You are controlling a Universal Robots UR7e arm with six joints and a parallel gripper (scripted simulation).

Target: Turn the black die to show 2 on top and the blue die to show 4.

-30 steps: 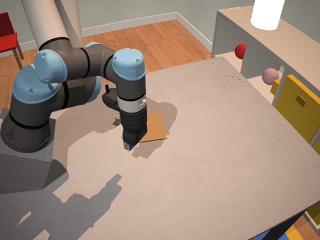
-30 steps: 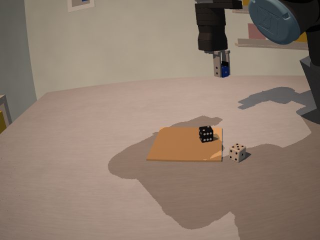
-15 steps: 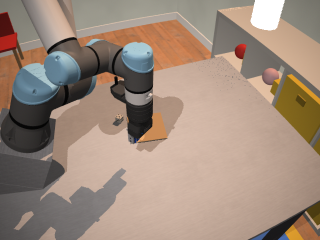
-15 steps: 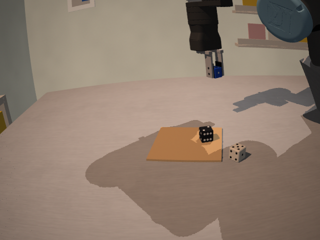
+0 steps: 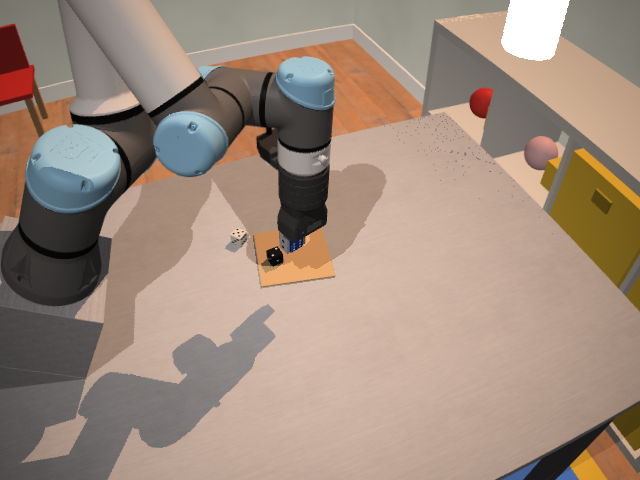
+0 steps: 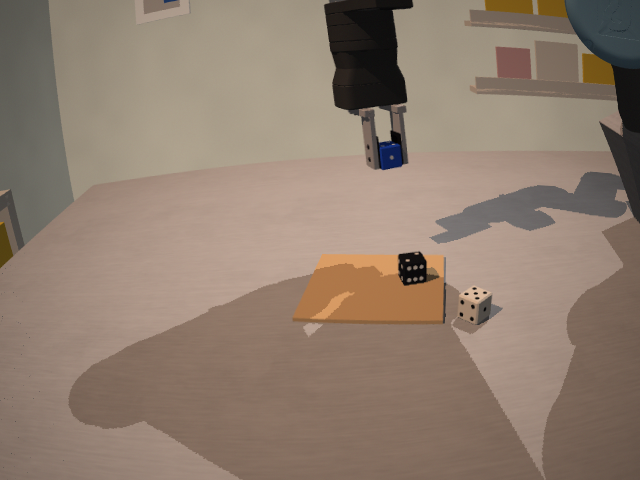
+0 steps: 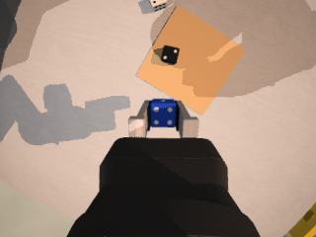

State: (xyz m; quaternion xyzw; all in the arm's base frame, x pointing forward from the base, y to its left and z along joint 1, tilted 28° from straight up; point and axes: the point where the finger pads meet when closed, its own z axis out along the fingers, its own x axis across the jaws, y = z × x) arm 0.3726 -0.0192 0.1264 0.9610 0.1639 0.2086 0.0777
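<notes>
Now: hand 2 cm short of the orange mat, 7 cm to the right of it and 12 cm above it. From my hand the other things lie so: white die (6 cm behind, 15 cm to the left, 11 cm below); black die (1 cm behind, 7 cm to the left, 11 cm below); blue die (1 cm below).
</notes>
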